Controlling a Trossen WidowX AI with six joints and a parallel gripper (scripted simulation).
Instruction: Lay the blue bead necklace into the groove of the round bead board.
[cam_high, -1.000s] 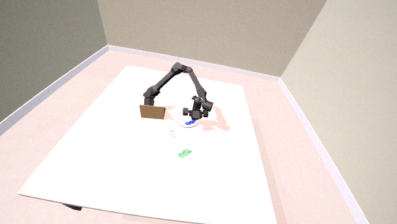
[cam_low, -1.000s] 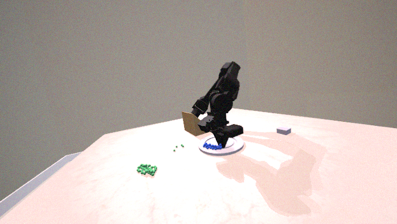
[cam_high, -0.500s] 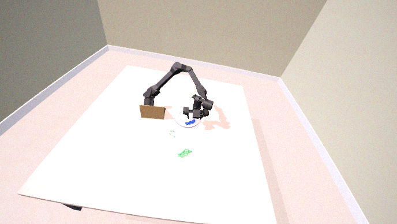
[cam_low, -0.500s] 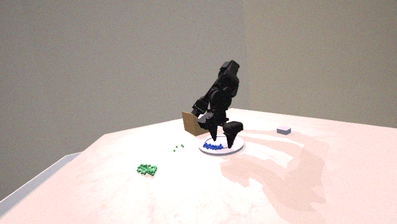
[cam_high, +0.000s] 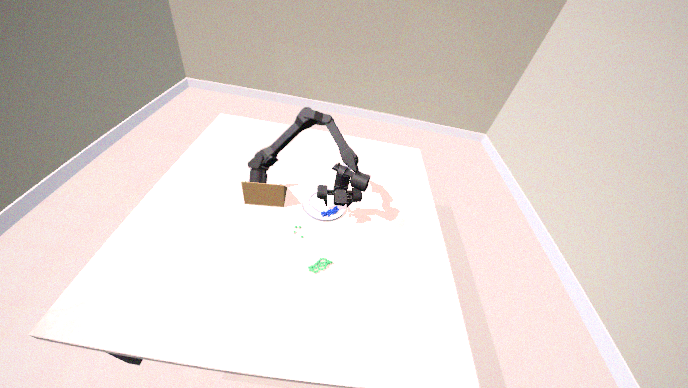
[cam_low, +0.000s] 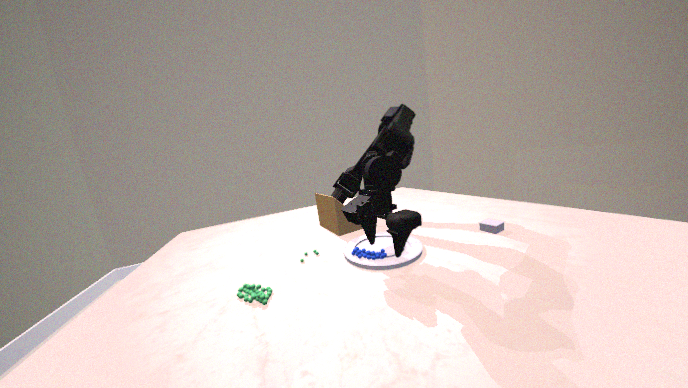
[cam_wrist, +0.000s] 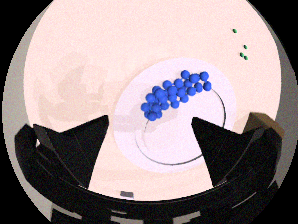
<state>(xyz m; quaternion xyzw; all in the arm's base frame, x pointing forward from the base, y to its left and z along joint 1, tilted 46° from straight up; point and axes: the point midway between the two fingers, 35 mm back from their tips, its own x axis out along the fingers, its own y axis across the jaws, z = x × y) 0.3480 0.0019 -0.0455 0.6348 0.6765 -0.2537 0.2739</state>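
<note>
The round white bead board is 50 mm behind my gripper tip, 30 mm to the left of it and 20 mm below it. Round my gripper tip: small grey block: 60 mm ahead, 320 mm to the left, 20 mm below.
</note>
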